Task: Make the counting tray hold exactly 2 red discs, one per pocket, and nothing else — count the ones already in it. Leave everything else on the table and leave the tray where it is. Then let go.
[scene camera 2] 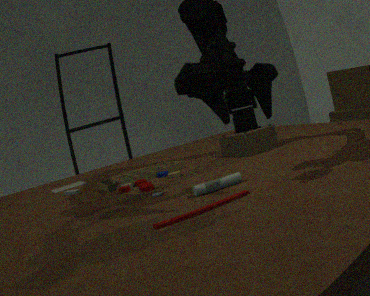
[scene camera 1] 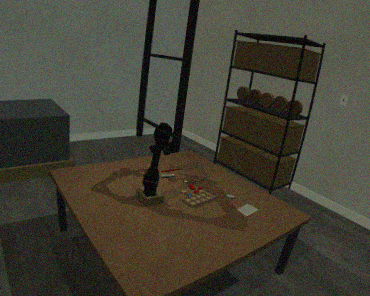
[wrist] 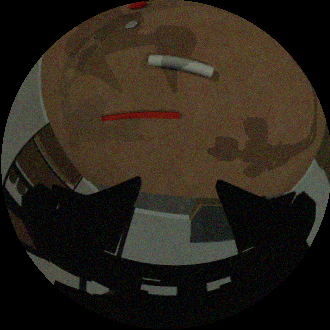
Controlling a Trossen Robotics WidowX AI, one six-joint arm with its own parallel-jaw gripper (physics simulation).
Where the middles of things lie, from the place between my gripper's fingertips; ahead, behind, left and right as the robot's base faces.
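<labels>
My hand is 2 cm short of the white cylinder (wrist: 194,66), and it's also 12 cm to the left of the cylinder and 11 cm above it.
</labels>
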